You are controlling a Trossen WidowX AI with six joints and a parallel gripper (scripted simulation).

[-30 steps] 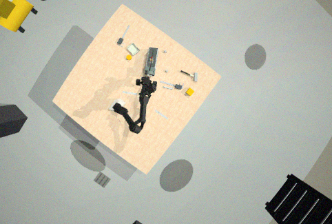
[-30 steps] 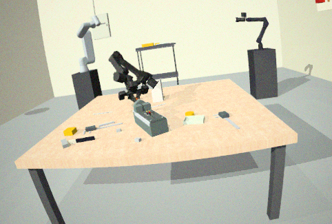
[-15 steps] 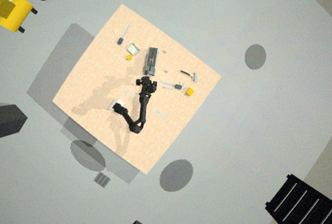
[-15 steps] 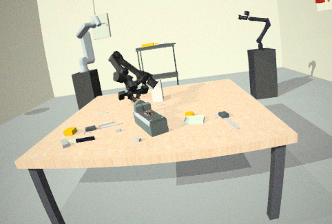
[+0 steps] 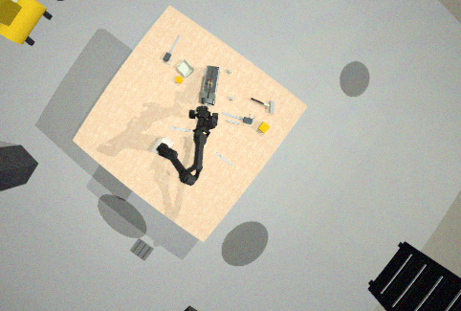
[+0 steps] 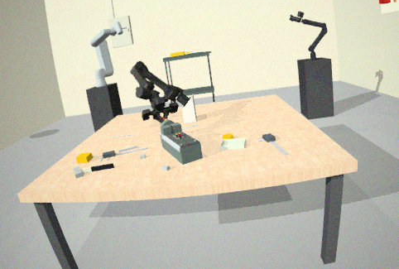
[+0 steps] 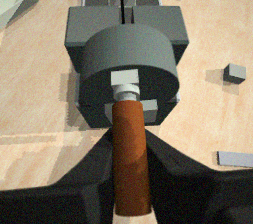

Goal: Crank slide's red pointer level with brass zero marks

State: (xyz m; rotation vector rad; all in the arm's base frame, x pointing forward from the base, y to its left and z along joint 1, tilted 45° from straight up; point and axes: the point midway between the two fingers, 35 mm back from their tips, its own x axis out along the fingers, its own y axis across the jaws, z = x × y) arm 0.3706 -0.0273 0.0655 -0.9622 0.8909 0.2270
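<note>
Now: gripper tip 1 cm below the crank. The rest, counted from my gripper tip: red pointer 17 cm ahead, 9 cm to the left, 1 cm below; then brown crank handle 3 cm above, 1 cm to the right, 1 cm behind; then yellow disc 29 cm to the left, 8 cm below, 3 cm ahead.
</note>
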